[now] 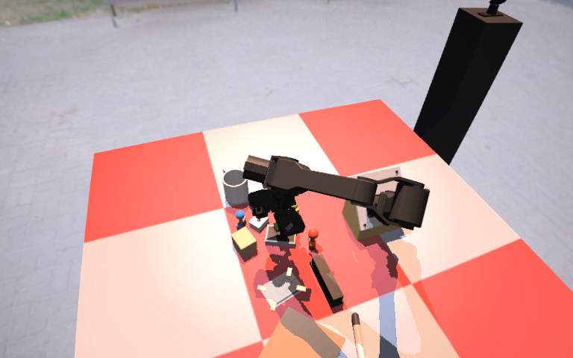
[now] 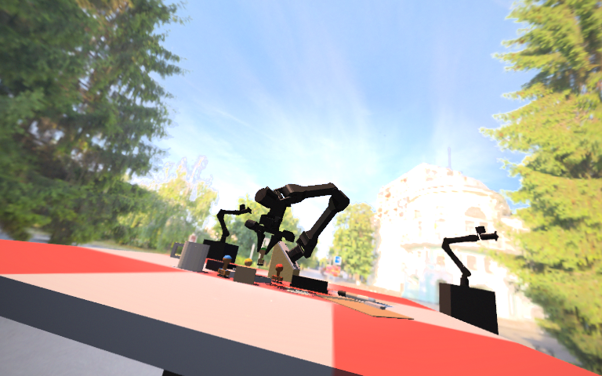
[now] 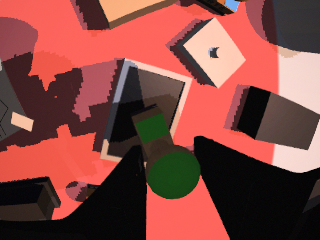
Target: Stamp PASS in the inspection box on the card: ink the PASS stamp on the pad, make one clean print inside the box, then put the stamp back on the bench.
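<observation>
Right now the card is 20 mm ahead of my gripper tip, 160 mm to the left of it and 90 mm below it. The rest, counted from my gripper tip: green-knobbed PASS stamp (10 mm behind, 20 mm below); then ink pad (10 mm behind, 90 mm below); then tan block (100 mm ahead, 10 mm to the left, 70 mm below).
</observation>
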